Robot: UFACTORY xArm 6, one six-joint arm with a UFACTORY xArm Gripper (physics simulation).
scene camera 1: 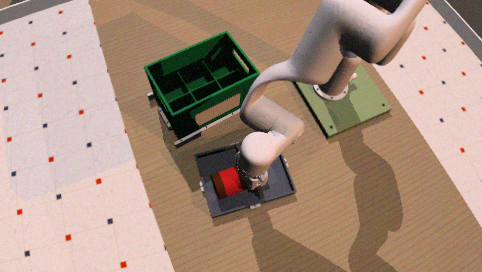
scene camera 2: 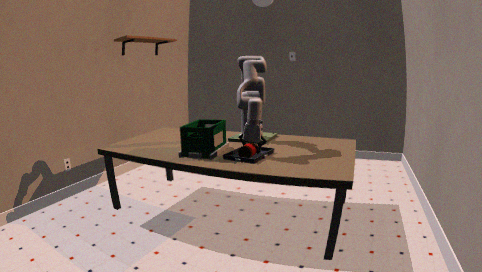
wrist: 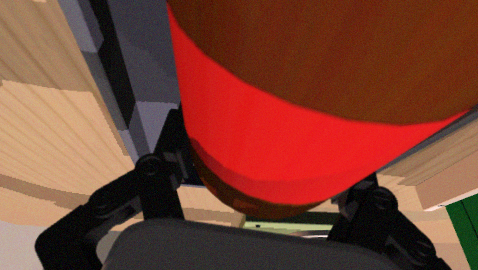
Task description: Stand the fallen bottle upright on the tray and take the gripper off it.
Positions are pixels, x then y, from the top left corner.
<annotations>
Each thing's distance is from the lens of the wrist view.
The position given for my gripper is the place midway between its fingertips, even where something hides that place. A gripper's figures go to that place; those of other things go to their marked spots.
my gripper (wrist: 267, 115): 13 cm
brown bottle (wrist: 282, 112): 4 cm
</annotations>
